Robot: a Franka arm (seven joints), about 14 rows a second.
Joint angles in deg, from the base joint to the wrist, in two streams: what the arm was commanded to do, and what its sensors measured. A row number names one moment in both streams.
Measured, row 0:
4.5, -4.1, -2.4, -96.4, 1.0, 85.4, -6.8
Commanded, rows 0 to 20:
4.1, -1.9, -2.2, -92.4, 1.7, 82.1, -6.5
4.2, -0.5, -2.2, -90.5, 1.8, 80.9, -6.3
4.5, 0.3, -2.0, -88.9, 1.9, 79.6, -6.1
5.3, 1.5, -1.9, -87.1, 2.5, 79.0, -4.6
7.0, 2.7, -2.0, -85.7, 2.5, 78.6, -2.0
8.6, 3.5, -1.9, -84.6, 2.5, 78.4, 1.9
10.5, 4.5, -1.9, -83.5, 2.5, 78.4, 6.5
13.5, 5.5, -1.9, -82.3, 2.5, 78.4, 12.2
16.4, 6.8, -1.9, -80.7, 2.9, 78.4, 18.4
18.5, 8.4, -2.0, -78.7, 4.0, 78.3, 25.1
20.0, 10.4, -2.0, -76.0, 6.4, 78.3, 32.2
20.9, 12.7, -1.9, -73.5, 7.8, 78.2, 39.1
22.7, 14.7, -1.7, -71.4, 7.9, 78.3, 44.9
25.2, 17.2, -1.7, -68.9, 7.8, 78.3, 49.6
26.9, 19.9, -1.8, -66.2, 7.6, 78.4, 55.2
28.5, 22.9, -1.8, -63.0, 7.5, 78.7, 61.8
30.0, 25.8, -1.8, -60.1, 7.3, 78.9, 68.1
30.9, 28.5, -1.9, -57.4, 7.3, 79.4, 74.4
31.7, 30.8, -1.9, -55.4, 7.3, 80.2, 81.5
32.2, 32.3, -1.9, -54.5, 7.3, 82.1, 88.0
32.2, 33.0, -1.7, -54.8, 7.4, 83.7, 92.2
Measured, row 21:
31.8, 28.9, -1.2, -60.3, 6.9, 83.0, 82.3
